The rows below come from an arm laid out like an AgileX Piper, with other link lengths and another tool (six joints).
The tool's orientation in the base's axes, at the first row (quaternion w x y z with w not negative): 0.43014 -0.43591 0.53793 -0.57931
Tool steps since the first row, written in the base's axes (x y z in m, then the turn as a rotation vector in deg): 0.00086 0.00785 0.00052 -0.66 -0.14 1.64; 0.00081 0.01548 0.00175 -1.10 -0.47 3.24; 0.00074 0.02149 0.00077 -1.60 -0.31 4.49; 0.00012 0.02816 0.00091 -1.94 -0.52 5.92; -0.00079 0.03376 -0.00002 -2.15 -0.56 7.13; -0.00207 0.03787 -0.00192 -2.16 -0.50 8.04; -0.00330 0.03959 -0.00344 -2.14 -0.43 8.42; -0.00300 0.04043 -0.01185 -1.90 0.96 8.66; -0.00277 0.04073 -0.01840 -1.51 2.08 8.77; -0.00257 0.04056 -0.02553 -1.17 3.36 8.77
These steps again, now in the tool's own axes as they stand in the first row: -0.00779 -0.00090 -0.00109 0.37 -1.65 -0.54; -0.01510 -0.00252 -0.00299 0.87 -3.24 -0.81; -0.02094 -0.00185 -0.00459 0.89 -4.51 -1.29; -0.02723 -0.00235 -0.00684 1.24 -5.94 -1.50; -0.03246 -0.00173 -0.00915 1.38 -7.15 -1.65; -0.03620 -0.00008 -0.01148 1.36 -8.06 -1.63; -0.03762 0.00131 -0.01316 1.31 -8.45 -1.62; -0.03886 0.00967 -0.01343 -0.09 -8.75 -1.72; -0.03949 0.01620 -0.01355 -1.26 -8.91 -1.62; -0.03967 0.02333 -0.01361 -2.59 -8.96 -1.60
